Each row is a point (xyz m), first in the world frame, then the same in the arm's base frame.
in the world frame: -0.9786 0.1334 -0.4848
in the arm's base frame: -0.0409 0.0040 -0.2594
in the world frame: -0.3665 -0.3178 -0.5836
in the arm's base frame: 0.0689 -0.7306 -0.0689
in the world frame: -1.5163 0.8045 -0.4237
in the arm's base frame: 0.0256 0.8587 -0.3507
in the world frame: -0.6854 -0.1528 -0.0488
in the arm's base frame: -0.3741 -0.3067 0.1285
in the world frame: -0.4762 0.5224 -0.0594
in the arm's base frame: 0.0825 0.0942 0.4898
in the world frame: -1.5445 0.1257 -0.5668
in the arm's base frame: -0.2404 0.3172 -0.6943
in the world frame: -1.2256 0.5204 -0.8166
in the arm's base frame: 0.2908 0.3866 -0.5132
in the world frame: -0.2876 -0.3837 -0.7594
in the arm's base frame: 0.1968 -0.8637 -0.1550
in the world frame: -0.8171 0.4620 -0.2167
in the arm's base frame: 0.0109 0.2180 0.1374
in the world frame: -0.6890 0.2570 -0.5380
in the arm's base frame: 0.1928 -0.0818 -0.0594
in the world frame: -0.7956 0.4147 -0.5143
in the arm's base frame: 0.2106 0.1092 -0.0615
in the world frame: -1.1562 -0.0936 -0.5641
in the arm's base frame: -0.1828 -0.0837 -0.5074
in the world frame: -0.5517 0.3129 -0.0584
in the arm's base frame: -0.0623 -0.0243 0.3691
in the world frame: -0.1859 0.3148 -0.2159
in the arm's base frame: 0.2171 -0.2709 0.5097
